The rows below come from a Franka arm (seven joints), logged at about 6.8 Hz.
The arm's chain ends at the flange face. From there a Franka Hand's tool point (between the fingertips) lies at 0.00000 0.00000 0.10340 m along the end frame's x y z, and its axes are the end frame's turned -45 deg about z.
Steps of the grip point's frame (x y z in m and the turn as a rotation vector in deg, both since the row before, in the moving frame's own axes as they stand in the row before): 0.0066 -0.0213 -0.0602 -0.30 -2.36 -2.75; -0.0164 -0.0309 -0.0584 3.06 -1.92 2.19; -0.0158 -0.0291 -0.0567 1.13 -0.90 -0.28
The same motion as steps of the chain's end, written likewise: -0.0078 -0.0232 -0.0601 -1.88 -1.46 -2.75; -0.0271 -0.0087 -0.0582 0.81 -3.52 2.19; -0.0292 -0.0091 -0.0567 0.16 -1.44 -0.28
